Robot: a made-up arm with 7 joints. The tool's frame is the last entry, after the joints.
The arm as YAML. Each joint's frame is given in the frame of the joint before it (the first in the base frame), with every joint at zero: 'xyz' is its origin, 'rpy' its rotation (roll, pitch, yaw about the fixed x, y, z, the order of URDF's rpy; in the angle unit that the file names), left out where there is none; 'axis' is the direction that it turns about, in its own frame. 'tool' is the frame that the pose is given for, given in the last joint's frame.
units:
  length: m
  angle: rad
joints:
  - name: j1
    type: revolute
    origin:
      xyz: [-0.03, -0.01, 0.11]
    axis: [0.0, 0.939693, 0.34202]
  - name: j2
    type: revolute
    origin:
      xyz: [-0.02, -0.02, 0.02]
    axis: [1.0, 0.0, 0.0]
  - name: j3
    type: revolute
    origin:
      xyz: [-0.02, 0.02, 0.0]
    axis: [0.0, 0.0, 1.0]
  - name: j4
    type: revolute
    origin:
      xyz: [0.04, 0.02, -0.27]
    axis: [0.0, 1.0, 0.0]
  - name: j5
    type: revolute
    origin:
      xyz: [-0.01, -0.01, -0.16]
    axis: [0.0, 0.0, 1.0]
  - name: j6
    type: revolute
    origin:
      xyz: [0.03, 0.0, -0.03]
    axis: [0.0, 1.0, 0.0]
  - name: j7
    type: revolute
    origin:
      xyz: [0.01, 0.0, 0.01]
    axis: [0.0, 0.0, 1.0]
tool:
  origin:
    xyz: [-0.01, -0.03, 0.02]
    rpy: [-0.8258, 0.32, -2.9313]
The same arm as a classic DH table. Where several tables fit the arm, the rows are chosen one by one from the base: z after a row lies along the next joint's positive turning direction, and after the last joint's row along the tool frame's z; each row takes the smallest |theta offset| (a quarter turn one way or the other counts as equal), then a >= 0, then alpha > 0; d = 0 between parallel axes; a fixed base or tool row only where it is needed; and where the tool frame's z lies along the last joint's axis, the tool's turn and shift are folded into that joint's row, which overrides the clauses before.
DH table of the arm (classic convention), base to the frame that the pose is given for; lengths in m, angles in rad. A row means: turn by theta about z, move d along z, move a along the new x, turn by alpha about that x. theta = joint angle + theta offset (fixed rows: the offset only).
base (fixed): theta_offset 0; d 0.1136; a -0.03; alpha -1.2218
j1: theta_offset -1.5708; d -0.0226; a 0.0256; alpha -1.5708
j2: theta_offset 1.2218; d -0.04; a -0.02; alpha 1.5708
j3: theta_offset 1.5708; d -0.27; a 0.04; alpha -1.5708
j4: theta_offset 0; d 0.01; a -0.01; alpha 1.5708
j5: theta_offset 0; d -0.19; a 0.03; alpha -1.5708
j6: theta_offset 0; d 0; a 0.01; alpha 1.5708
j7: theta_offset -0.0721; d 0.0042; a -0.0078; alpha 0.8717
tool (fixed): theta_offset -2.7181; d 0.04; a 0; alpha 0

